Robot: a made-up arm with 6 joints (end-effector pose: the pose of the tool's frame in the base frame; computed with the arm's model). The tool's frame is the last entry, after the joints.
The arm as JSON. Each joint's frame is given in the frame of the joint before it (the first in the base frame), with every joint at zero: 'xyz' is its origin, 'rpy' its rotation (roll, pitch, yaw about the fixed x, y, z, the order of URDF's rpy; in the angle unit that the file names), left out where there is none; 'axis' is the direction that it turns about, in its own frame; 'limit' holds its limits. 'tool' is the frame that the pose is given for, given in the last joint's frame.
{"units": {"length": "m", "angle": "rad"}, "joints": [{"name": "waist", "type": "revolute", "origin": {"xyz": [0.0, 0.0, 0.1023]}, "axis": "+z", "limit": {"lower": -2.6, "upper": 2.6}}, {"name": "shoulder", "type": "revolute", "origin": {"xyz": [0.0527, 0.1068, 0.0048]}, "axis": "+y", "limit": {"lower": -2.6, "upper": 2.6}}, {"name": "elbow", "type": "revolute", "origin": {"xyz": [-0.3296, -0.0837, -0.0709]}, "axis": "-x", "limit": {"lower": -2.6, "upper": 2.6}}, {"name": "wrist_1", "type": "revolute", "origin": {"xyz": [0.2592, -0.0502, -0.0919]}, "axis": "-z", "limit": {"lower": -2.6, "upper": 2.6}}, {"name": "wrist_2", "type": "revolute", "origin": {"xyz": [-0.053, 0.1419, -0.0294]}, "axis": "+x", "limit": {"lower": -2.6, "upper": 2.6}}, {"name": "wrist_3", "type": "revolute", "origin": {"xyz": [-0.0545, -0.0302, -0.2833]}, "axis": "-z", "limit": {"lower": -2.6, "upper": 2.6}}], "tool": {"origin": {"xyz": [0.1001, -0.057, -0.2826]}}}
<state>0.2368 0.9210 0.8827 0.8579 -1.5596 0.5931</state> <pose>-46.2 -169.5 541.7 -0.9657 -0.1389 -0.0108 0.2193</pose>
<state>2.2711 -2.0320 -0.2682 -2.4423 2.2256 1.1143</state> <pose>245.3 680.7 -207.9 -0.2822 -0.3112 0.8561 0.3010</pose>
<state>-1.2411 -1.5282 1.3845 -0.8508 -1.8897 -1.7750</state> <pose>-140.3 204.6 317.9 0.0911 -0.9288 0.3586 0.0211</pose>
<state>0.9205 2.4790 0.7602 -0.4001 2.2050 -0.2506</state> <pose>-354.8 399.9 552.3 -0.0350 0.7922 -0.4772 0.3788</pose>
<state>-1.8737 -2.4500 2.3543 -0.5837 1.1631 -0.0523</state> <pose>-713.6 -244.2 -77.8 0.6088 0.2632 0.7435 0.0858</pose>
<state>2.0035 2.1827 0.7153 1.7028 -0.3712 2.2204</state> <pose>387.7 -244.9 627.8 0.0416 -0.9255 -0.0799 0.3680</pose>
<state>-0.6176 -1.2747 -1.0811 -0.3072 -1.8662 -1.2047</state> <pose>304.6 -449.4 6.3 -0.7177 -0.1609 -0.0178 0.6773</pose>
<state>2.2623 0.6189 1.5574 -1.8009 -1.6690 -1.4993</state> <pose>-106.7 298.0 -162.7 0.3091 0.1775 0.2962 0.8861</pose>
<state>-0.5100 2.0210 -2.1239 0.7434 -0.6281 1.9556</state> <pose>535.7 303.8 423.4 0.3001 -0.7593 0.2481 0.5214</pose>
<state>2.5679 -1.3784 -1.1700 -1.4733 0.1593 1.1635</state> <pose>-753.5 -236.4 -154.6 -0.6011 -0.1604 -0.7252 0.2951</pose>
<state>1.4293 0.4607 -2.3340 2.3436 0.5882 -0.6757</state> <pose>-658.4 403.5 68.8 -0.0326 0.7368 -0.4333 0.5180</pose>
